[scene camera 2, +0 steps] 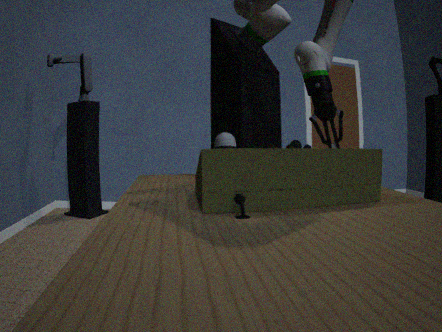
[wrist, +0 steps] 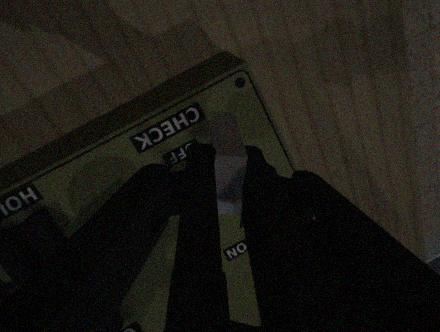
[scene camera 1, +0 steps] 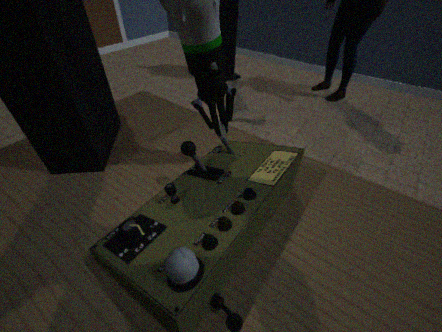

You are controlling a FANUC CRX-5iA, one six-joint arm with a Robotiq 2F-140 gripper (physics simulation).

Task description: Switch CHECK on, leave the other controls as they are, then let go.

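Pixels of known places: gripper, fingertip midpoint: [wrist: 220,133] [scene camera 1: 224,141]; arm's base, link origin: [scene camera 2: 246,42].
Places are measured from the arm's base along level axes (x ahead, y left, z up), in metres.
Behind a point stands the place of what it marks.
The green console [scene camera 1: 197,202] @[y 0.175, x 0.521, z -0.497 m] [scene camera 2: 290,180] @[y 0.232, x 0.646, z -0.529 m] [wrist: 261,112] @[y 0.403, x 0.323, z -0.528 m] stands on the wooden table. Near its far corner are the CHECK label [scene camera 1: 217,149] @[y 0.344, x 0.329, z -0.535 m] [wrist: 167,127] @[y 0.336, x 0.329, z -0.535 m], the partly covered OFF label [wrist: 179,153] @[y 0.342, x 0.347, z -0.529 m] and the ON label [wrist: 236,250] @[y 0.376, x 0.422, z -0.501 m]. The CHECK switch itself does not show; my fingers hide the stretch between OFF and ON in the wrist view, so its position cannot be told. My gripper [scene camera 1: 226,144] @[y 0.368, x 0.329, z -0.513 m] [scene camera 2: 332,146] [wrist: 220,133] @[y 0.368, x 0.329, z -0.513 m] is shut and empty, pointing down, with its tips low at the CHECK area, beside the OFF label. Whether the tips touch the switch cannot be told.
A ball-topped lever [scene camera 1: 188,148] @[y 0.219, x 0.388, z -0.444 m] stands close to my fingers. Further along are a small lever [scene camera 1: 171,190] @[y 0.132, x 0.475, z -0.475 m], a rotary dial [scene camera 1: 134,230] @[y 0.029, x 0.533, z -0.481 m], several round buttons [scene camera 1: 224,223] @[y 0.179, x 0.630, z -0.447 m] and a white dome [scene camera 1: 182,266] @[y 0.073, x 0.678, z -0.420 m]. A yellow placard [scene camera 1: 274,167] @[y 0.383, x 0.543, z -0.463 m] lies beside the CHECK corner.
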